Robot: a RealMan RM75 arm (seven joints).
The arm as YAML. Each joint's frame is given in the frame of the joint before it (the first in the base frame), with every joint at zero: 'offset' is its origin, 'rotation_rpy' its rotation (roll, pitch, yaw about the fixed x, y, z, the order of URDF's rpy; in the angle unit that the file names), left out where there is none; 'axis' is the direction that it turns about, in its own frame. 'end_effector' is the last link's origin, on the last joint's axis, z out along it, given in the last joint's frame.
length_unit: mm
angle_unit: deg
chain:
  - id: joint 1
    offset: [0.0, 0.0, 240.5]
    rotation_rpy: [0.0, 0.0, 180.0]
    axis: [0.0, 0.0, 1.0]
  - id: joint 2
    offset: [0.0, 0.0, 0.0]
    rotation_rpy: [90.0, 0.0, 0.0]
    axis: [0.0, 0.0, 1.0]
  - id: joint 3
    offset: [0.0, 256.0, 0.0]
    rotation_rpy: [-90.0, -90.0, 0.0]
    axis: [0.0, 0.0, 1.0]
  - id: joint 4
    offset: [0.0, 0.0, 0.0]
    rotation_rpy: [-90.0, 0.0, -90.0]
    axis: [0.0, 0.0, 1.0]
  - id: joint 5
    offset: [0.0, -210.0, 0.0]
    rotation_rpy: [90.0, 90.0, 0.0]
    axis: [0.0, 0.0, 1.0]
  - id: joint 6
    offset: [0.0, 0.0, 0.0]
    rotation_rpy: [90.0, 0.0, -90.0]
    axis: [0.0, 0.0, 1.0]
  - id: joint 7
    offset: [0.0, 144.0, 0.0]
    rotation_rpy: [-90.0, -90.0, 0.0]
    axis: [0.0, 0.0, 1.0]
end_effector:
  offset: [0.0, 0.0, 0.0]
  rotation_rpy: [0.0, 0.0, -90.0]
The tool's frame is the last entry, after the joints.
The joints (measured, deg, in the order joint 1, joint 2, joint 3, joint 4, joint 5, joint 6, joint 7), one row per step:
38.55, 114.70, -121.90, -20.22, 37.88, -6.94, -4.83
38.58, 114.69, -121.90, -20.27, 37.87, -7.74, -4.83
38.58, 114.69, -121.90, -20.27, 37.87, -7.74, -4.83
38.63, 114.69, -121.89, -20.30, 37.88, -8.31, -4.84
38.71, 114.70, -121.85, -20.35, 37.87, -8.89, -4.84
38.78, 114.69, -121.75, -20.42, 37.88, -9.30, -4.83
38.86, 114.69, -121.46, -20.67, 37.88, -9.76, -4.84
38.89, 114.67, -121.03, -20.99, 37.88, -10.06, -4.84
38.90, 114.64, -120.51, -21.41, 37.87, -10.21, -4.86
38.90, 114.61, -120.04, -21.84, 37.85, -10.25, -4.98
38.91, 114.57, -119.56, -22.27, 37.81, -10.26, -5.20
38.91, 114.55, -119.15, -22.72, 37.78, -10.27, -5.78
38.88, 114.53, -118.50, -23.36, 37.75, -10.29, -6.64
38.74, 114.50, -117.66, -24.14, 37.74, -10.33, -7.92
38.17, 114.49, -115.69, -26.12, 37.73, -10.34, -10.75
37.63, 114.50, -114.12, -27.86, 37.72, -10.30, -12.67
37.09, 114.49, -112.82, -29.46, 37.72, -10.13, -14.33
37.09, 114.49, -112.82, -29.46, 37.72, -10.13, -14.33
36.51, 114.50, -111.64, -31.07, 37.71, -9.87, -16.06
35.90, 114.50, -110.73, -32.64, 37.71, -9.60, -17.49
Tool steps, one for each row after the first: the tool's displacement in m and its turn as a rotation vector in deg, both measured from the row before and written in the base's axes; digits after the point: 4 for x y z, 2 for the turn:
-0.0021, 0.0013, 0.0006, 0.41, 0.27, 0.71
0.0000, 0.0000, 0.0000, 0.00, 0.00, 0.00
-0.0017, 0.0011, 0.0004, 0.30, 0.21, 0.52
-0.0021, 0.0013, 0.0004, 0.31, 0.24, 0.57
-0.0017, 0.0012, 0.0005, 0.29, 0.24, 0.40
-0.0029, 0.0018, 0.0006, 0.43, 0.46, 0.52
-0.0026, 0.0017, 0.0008, 0.46, 0.53, 0.34
-0.0026, 0.0017, 0.0008, 0.44, 0.56, 0.26
-0.0024, 0.0015, 0.0007, 0.32, 0.41, 0.24
-0.0024, 0.0015, 0.0008, 0.29, 0.30, 0.29
-0.0025, 0.0014, 0.0005, 0.14, -0.01, 0.50
-0.0034, 0.0019, 0.0009, 0.26, 0.01, 0.67
-0.0033, 0.0019, 0.0014, 0.34, -0.15, 0.80
-0.0069, 0.0032, 0.0030, 0.84, -0.16, 1.59
-0.0057, 0.0024, 0.0028, 0.80, 0.19, 1.12
-0.0046, 0.0017, 0.0027, 0.65, 0.09, 0.89
0.0000, 0.0000, 0.0000, 0.00, 0.00, 0.00
-0.0042, 0.0013, 0.0025, 0.54, -0.09, 0.88
-0.0038, 0.0007, 0.0021, 0.43, -0.03, 0.78

